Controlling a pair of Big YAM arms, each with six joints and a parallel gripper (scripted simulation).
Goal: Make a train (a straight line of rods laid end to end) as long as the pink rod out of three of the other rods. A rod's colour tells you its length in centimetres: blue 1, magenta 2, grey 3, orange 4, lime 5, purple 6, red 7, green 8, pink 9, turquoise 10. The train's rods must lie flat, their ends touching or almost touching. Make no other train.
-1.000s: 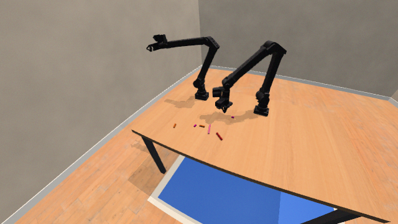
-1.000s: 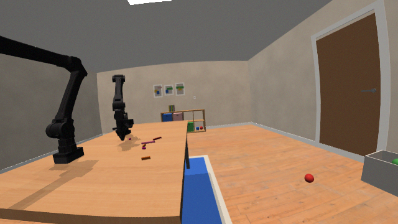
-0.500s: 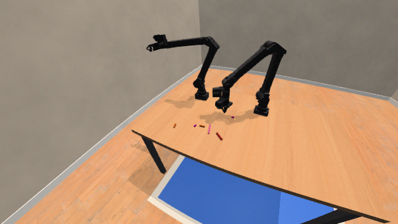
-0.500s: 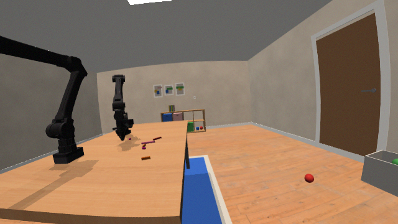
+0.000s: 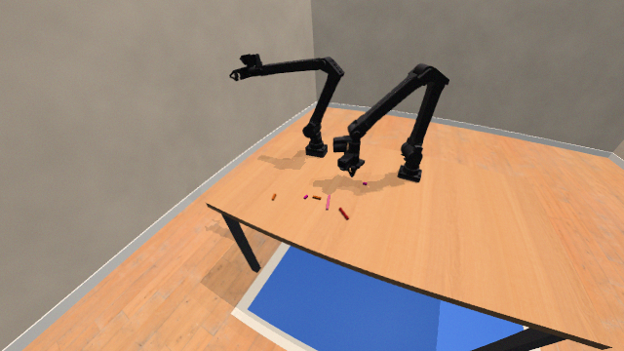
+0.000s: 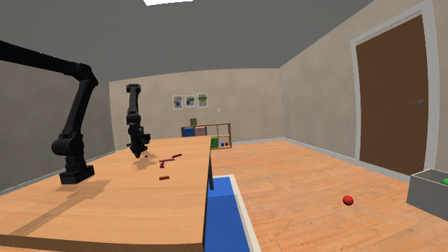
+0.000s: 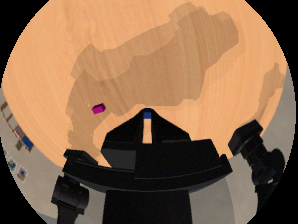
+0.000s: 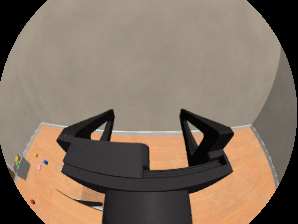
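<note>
Right now the tiny blue rod is right at my left hand. The rest, counted from my left hand: red rod: 250 mm ahead, 60 mm to the left, 20 mm below; pink rod: 210 mm ahead, 40 mm to the right, 20 mm below.
</note>
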